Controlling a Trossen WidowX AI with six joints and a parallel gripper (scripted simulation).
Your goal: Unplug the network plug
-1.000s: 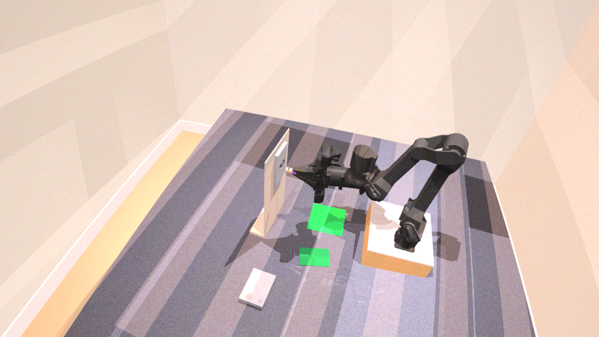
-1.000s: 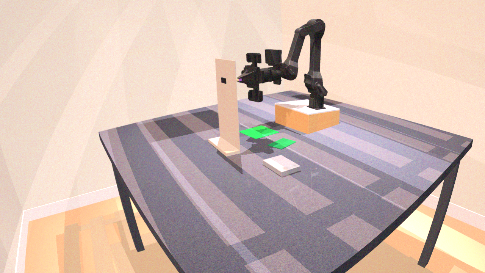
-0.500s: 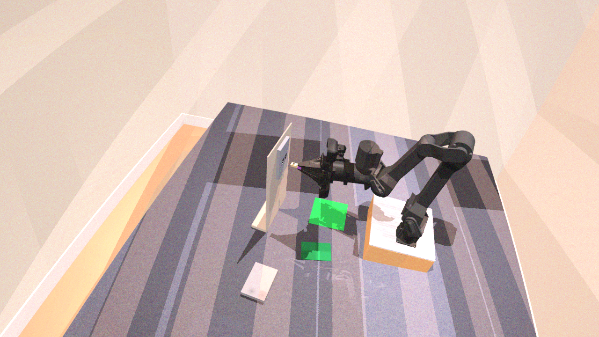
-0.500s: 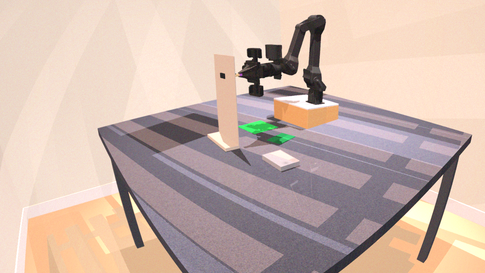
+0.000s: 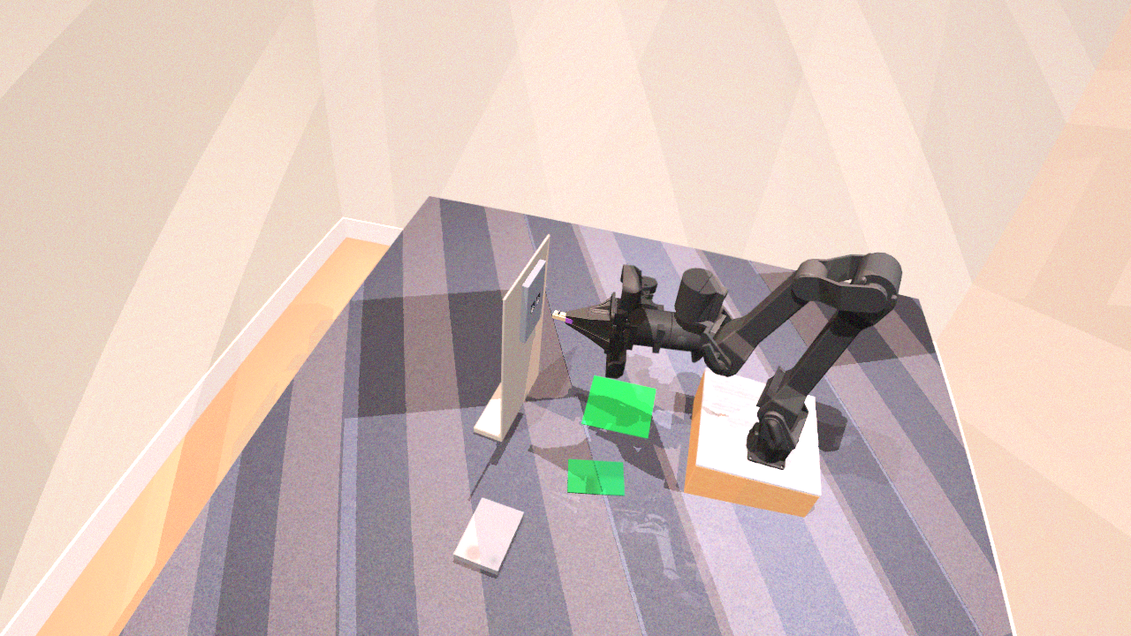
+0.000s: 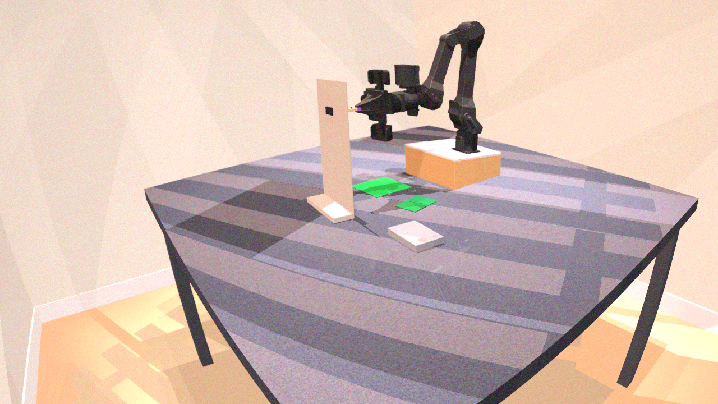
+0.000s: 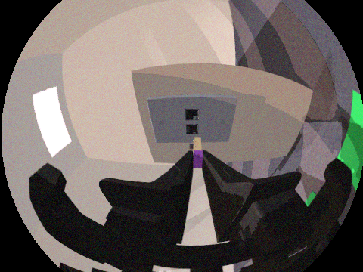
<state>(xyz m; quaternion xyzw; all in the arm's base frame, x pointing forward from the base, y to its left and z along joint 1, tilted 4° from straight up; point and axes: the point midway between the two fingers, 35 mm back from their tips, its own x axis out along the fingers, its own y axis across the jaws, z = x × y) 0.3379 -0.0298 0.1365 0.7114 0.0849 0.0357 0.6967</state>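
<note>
The panel lies 7 cm ahead of my gripper tip, 1 cm to the right of it and 9 cm below it. Round my gripper tip: network plug 1 cm ahead.
</note>
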